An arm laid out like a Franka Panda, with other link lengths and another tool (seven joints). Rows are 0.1 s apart.
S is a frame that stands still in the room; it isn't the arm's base.
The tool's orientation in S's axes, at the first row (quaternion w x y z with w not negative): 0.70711 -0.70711 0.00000 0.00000
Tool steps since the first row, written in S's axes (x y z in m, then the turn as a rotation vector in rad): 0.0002 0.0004 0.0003 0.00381 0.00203 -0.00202; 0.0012 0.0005 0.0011 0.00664 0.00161 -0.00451; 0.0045 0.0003 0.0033 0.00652 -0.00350 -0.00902; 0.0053 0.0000 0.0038 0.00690 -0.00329 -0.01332; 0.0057 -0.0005 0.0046 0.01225 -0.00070 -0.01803; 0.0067 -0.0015 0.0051 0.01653 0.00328 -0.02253; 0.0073 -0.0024 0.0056 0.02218 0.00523 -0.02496; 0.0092 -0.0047 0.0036 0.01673 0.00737 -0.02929
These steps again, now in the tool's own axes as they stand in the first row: 0.0002 -0.0003 0.0004 0.00381 0.00202 0.00203; 0.0012 -0.0011 0.0005 0.00664 0.00451 0.00161; 0.0045 -0.0033 0.0003 0.00652 0.00902 -0.00350; 0.0053 -0.0038 0.0000 0.00690 0.01332 -0.00329; 0.0057 -0.0046 -0.0005 0.01225 0.01803 -0.00070; 0.0067 -0.0051 -0.0015 0.01653 0.02253 0.00328; 0.0073 -0.0056 -0.0024 0.02218 0.02496 0.00523; 0.0092 -0.0036 -0.0047 0.01673 0.02929 0.00737
